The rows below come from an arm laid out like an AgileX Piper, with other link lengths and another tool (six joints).
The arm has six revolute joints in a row. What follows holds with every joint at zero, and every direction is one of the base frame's. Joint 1 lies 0.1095 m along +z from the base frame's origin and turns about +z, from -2.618 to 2.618 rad. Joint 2 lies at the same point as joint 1 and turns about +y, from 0 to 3.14 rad. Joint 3 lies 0.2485 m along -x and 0.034 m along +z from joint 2 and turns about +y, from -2.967 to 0 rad. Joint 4 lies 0.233 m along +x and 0.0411 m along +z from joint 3 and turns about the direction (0.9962, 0, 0.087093), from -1.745 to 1.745 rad. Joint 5 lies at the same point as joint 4 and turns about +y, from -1.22 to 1.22 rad. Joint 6 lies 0.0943 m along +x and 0.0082 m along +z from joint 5 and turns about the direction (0.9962, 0, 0.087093), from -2.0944 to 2.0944 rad. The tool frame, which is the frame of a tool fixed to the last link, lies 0.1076 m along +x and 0.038 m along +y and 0.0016 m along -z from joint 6; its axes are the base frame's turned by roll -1.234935, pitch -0.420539 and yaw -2.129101 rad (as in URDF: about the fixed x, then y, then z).
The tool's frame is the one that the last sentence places.
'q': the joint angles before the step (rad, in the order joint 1, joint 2, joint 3, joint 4, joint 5, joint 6). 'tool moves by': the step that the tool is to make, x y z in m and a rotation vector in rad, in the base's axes. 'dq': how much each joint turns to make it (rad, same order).
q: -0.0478, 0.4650, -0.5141, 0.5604, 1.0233, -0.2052
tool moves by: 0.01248, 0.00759, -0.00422, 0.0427, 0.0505, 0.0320
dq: 0.0002, 0.1179, 0.0000, 0.0811, -0.0378, -0.0717
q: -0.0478, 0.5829, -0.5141, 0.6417, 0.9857, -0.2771
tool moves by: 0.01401, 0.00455, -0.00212, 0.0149, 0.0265, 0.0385
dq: 0.0001, 0.1197, -0.0229, 0.0630, -0.0302, -0.0893
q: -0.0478, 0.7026, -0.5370, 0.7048, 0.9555, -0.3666
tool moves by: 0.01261, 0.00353, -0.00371, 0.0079, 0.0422, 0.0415
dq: -0.0001, 0.1236, -0.0377, 0.0436, -0.0045, -0.0738
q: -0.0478, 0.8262, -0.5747, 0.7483, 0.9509, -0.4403
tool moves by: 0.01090, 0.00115, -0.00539, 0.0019, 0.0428, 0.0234
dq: 0.0000, 0.1006, -0.0340, 0.0188, -0.0015, -0.0405
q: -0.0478, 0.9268, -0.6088, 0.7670, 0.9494, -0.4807
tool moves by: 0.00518, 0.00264, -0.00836, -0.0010, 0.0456, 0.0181
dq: 0.0171, 0.0713, -0.0149, 0.0026, -0.0076, -0.0095
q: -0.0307, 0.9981, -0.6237, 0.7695, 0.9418, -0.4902
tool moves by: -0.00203, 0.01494, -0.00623, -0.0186, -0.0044, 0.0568
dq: 0.1069, 0.0325, -0.0015, -0.0142, -0.0621, 0.0184
